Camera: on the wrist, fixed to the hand. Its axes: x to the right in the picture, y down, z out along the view.
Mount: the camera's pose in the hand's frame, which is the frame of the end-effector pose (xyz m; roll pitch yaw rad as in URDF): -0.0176 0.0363 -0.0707 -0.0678 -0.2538 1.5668
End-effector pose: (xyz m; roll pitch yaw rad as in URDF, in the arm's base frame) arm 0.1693 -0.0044 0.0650 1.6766 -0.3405 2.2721
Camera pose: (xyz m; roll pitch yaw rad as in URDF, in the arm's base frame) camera 0.1386 -0.0711 0.1002 -2.4267 -1.0835 -0.0192
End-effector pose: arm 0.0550 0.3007 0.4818 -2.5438 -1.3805 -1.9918
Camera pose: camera 0.0079 0.3663 0.4717 -1.7658 0.1390 -2.7195
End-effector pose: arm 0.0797 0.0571 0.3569 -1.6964 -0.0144 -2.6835
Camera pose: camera 0.0621 0.1317 0.3295 -0.2105 1.4413 -1.2537
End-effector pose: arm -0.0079 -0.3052 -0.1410 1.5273 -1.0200 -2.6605
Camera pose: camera 0.0588 -0.3519 -0.1386 -1.7674 -0.5412 0.7271
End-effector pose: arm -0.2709 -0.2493 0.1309 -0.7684 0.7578 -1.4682
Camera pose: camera -0.3005 -0.1869 0.0877 0.7573 0.3684 0.4704
